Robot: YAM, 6 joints.
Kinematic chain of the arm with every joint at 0, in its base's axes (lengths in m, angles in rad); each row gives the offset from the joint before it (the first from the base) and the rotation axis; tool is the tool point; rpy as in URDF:
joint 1: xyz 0 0 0.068 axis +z
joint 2: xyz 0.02 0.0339 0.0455 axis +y
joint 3: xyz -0.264 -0.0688 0 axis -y
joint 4: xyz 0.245 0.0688 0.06 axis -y
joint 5: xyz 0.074 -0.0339 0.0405 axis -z
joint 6: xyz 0.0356 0 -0.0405 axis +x
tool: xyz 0 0 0 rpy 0 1.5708 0
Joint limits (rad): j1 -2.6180..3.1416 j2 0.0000..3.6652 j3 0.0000..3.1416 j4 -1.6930..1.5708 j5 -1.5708..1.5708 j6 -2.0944..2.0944
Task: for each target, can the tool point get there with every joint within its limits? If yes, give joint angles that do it. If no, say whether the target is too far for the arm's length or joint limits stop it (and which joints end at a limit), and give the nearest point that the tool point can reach.
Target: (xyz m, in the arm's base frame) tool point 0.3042 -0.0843 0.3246
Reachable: yes | joints -0.2733 1.6630 1.6421 -1.3181 -0.0264 -1.2861
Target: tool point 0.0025 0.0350 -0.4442
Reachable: no: joint limits stop it (at a limit: joint 2) | nearest point 0.0062 0.0862 -0.3419 | short by 0.114 m
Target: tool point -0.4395 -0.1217 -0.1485
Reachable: no: joint limits stop it (at a limit: joint 1) | nearest point -0.4001 -0.1899 -0.1485 | short by 0.079 m
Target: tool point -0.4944 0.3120 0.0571
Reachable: yes | joints 2.6328 2.8926 2.1242 0.8308 1.0983 -1.4552
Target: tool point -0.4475 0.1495 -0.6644
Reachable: no: too far | nearest point -0.3479 0.1162 -0.3605 | short by 0.322 m
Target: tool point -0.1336 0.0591 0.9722
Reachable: no: too far | nearest point -0.1014 0.0449 0.7327 | short by 0.242 m
